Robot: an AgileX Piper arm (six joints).
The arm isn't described. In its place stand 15 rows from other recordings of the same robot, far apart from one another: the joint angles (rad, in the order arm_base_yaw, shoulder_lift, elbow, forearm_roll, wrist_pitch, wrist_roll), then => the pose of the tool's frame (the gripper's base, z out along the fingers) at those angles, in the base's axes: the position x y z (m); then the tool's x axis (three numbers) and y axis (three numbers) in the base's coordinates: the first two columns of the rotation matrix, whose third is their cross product.
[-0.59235 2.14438 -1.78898 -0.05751 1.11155 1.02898] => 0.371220 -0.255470 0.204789 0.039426 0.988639 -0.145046 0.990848 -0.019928 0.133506
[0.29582 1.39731 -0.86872 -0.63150 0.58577 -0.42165] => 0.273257 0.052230 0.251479 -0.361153 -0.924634 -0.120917 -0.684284 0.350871 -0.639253
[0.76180 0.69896 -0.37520 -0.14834 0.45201 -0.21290] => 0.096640 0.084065 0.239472 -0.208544 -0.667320 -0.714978 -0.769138 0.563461 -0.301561
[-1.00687 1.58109 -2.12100 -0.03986 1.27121 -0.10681] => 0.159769 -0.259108 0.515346 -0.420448 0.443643 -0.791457 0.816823 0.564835 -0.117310
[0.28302 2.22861 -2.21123 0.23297 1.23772 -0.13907] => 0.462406 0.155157 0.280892 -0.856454 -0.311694 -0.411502 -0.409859 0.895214 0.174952
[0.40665 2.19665 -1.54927 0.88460 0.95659 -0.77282] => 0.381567 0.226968 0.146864 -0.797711 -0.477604 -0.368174 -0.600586 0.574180 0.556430
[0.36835 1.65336 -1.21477 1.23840 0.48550 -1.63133] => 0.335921 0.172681 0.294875 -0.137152 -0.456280 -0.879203 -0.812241 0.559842 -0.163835
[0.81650 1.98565 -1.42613 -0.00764 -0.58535 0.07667] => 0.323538 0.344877 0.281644 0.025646 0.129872 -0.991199 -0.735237 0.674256 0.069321
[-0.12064 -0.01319 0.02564 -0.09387 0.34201 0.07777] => 0.052549 -0.009252 0.174640 -0.262427 0.021048 -0.964722 0.147602 0.988872 -0.018576
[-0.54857 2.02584 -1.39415 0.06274 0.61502 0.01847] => 0.361042 -0.216789 0.165292 -0.744446 0.536569 -0.397359 0.561998 0.824888 0.060981
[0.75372 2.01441 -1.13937 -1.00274 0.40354 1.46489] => 0.307863 0.247640 0.126378 -0.791645 -0.121698 -0.598738 -0.157418 0.987504 0.007419
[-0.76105 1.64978 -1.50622 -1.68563 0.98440 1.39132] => 0.211017 -0.304971 0.415135 -0.292340 -0.012777 -0.956229 0.941668 -0.178174 -0.285508
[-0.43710 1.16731 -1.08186 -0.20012 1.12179 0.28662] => 0.187878 -0.105772 0.340036 -0.699895 0.541486 -0.465767 0.639123 0.765916 -0.069963
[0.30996 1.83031 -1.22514 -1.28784 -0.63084 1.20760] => 0.374550 0.174081 0.257623 -0.283199 -0.105925 -0.953194 -0.769021 0.618953 0.159698
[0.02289 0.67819 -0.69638 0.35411 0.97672 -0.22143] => 0.108832 0.028647 0.313507 -0.741478 -0.033623 -0.670134 -0.226309 0.952752 0.202600
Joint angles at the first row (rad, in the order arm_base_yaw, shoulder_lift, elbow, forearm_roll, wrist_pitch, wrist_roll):
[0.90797, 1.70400, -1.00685, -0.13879, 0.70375, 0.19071]
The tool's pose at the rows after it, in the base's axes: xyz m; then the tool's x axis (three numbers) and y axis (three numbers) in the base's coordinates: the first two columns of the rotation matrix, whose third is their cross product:
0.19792 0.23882 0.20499 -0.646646 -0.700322 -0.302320 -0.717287 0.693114 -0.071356
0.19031 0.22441 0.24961 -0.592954 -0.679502 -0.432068 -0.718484 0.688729 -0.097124
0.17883 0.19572 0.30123 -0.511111 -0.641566 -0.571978 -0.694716 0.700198 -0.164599
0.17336 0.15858 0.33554 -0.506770 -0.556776 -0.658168 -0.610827 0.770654 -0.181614
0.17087 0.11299 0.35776 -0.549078 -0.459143 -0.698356 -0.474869 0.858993 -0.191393
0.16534 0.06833 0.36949 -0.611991 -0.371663 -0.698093 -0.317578 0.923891 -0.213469
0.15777 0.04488 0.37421 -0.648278 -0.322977 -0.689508 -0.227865 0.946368 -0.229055
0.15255 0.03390 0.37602 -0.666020 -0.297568 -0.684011 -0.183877 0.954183 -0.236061
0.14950 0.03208 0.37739 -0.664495 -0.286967 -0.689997 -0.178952 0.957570 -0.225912
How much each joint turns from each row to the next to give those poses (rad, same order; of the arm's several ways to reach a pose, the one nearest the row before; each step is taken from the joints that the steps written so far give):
[0.00001, -0.06698, 0.00002, -0.01048, 0.02941, -0.00016]
[-0.00002, -0.14713, -0.00002, -0.04547, 0.01046, 0.00333]
[-0.00826, -0.18245, -0.00102, -0.09853, 0.02795, 0.02064]
[-0.06454, -0.14184, -0.00005, -0.04814, 0.04060, 0.02737]
[-0.12888, -0.11611, 0.00000, -0.02245, 0.06660, 0.00382]
[-0.16301, -0.08632, 0.00001, -0.00574, 0.08385, -0.02974]
[-0.09487, -0.04639, 0.00000, 0.00003, 0.05417, -0.02544]
[-0.04764, -0.02400, 0.00107, 0.00171, 0.02787, -0.01425]
[-0.00880, -0.01235, 0.00001, 0.01203, 0.00304, -0.00463]

